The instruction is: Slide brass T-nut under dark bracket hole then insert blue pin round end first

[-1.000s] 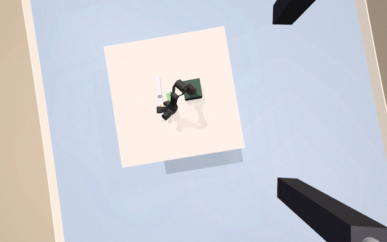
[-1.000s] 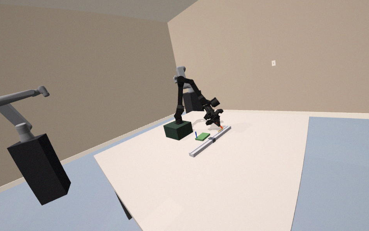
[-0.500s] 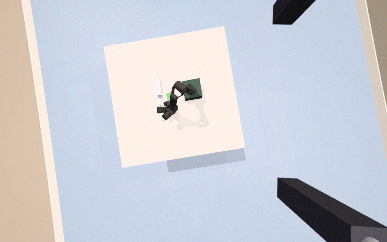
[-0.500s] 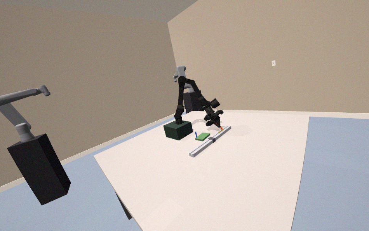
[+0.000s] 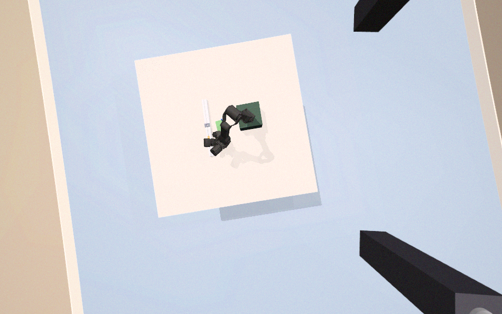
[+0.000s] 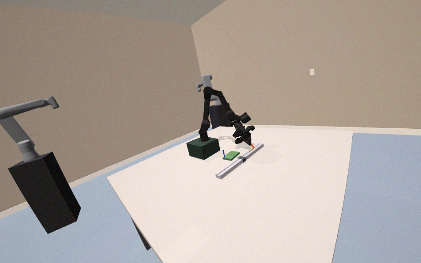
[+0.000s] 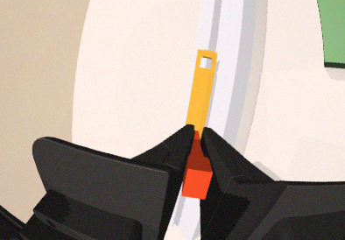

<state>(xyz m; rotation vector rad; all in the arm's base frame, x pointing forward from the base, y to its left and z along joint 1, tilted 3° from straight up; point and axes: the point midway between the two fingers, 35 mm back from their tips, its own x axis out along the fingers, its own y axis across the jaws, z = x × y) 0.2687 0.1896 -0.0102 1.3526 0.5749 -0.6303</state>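
Right now my gripper tip is 2 cm to the left of the brass T-nut. Round my gripper tip: aluminum rail: 13 cm to the right, 4 cm ahead, 3 cm below; blue pin: 18 cm to the right, 7 cm behind, 2 cm below; green tray: 15 cm to the right, 7 cm behind, 4 cm below.
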